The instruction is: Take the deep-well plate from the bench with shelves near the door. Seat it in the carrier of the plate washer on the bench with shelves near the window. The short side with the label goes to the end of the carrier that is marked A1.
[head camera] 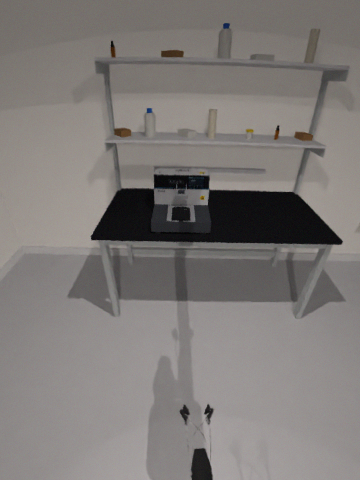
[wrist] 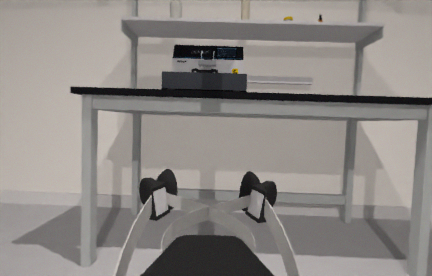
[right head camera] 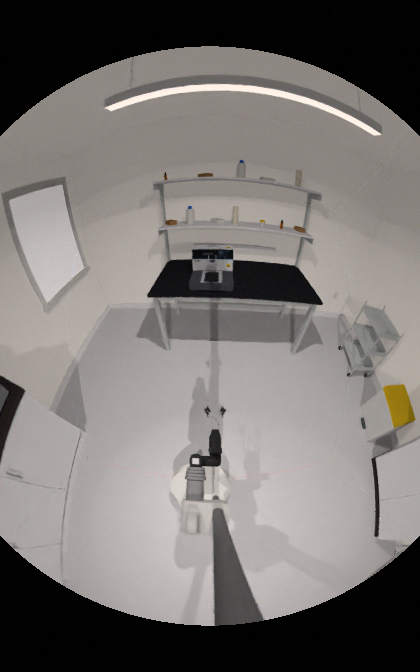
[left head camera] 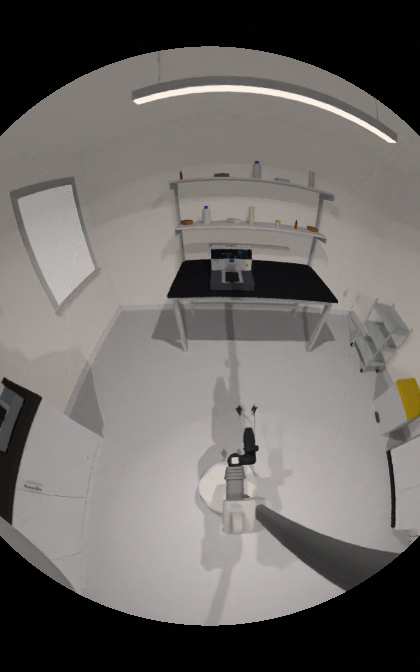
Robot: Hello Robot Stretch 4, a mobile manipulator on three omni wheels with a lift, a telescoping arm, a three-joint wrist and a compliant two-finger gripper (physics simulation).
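Places are measured from the robot's base along level axes (x ahead, y left, z up), in metres.
Pixels of known places: gripper, fingertip midpoint: point(head camera: 196, 404) point(wrist: 208, 186).
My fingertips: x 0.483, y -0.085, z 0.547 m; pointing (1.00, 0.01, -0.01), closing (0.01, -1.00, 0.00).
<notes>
Behind a point stands the place of what it marks.
A plate washer point(head camera: 181, 220) @(x 1.363, y -0.054, z 0.822 m) point(left head camera: 232, 280) point(right head camera: 212, 281) point(wrist: 204, 80) @(x 1.355, y -0.052, z 0.783 m), with a white and black upright back and a grey base, stands left of the middle on the black-topped bench with shelves point(head camera: 265, 215) @(x 1.594, y -0.653, z 0.735 m) point(left head camera: 285, 282) point(right head camera: 270, 282) point(wrist: 325, 96) @(x 1.287, y -0.536, z 0.727 m). A dark carrier area point(head camera: 181, 214) @(x 1.425, y -0.056, z 0.829 m) shows in its base; an A1 mark is too small to read. My gripper point(head camera: 197, 413) point(left head camera: 246, 410) point(right head camera: 215, 411) point(wrist: 208, 186) @(x 0.483, y -0.085, z 0.547 m) is open and empty, low over the floor in front of this bench. The deep-well plate does not show in the views.
Bottles, small boxes and cylinders stand on the two shelves point(head camera: 220, 141) @(x 1.757, y -0.314, z 1.192 m) above the bench. A window point(left head camera: 57, 240) is on the left wall. A wire cart point(left head camera: 380, 337) and a yellow-lidded bin point(left head camera: 409, 398) stand at the right. White cabinets point(left head camera: 55, 450) stand at the left.
</notes>
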